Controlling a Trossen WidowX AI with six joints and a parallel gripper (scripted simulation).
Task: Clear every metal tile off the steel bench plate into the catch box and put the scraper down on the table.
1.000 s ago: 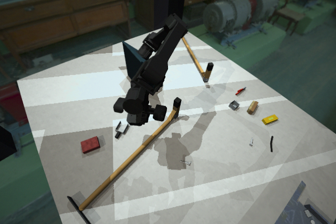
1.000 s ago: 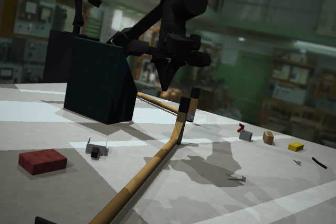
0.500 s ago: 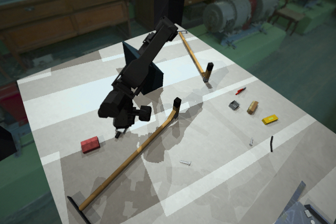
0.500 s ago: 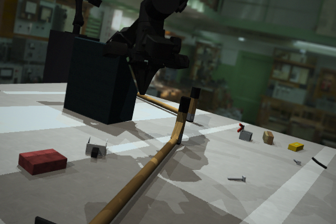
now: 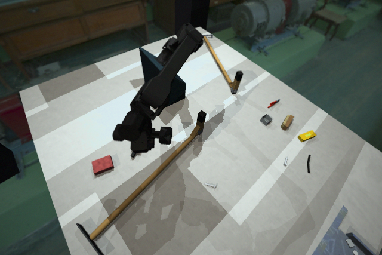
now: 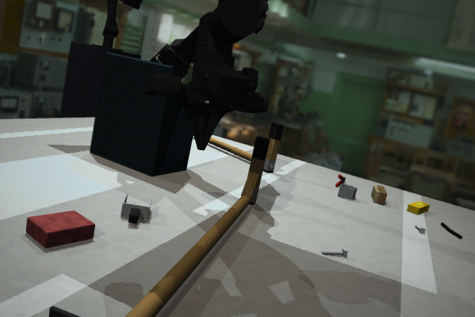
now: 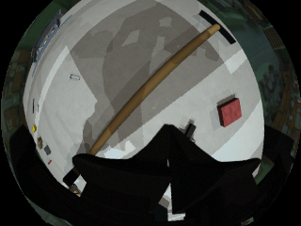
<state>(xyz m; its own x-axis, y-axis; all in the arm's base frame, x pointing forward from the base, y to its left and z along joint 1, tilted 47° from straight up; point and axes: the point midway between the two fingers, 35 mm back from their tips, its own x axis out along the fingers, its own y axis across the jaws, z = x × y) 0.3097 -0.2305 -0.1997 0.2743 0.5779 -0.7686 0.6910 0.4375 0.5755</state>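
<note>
Right now the long scraper is 5 cm ahead of my gripper tip, 1 cm to the right of it and 8 cm below it. The rest, counted from my gripper tip: grey box (19 cm ahead, 58 cm to the left, 13 cm below); then grey bracket (9 cm behind, 14 cm below); then red block (12 cm behind, 15 cm to the right, 13 cm below).
</note>
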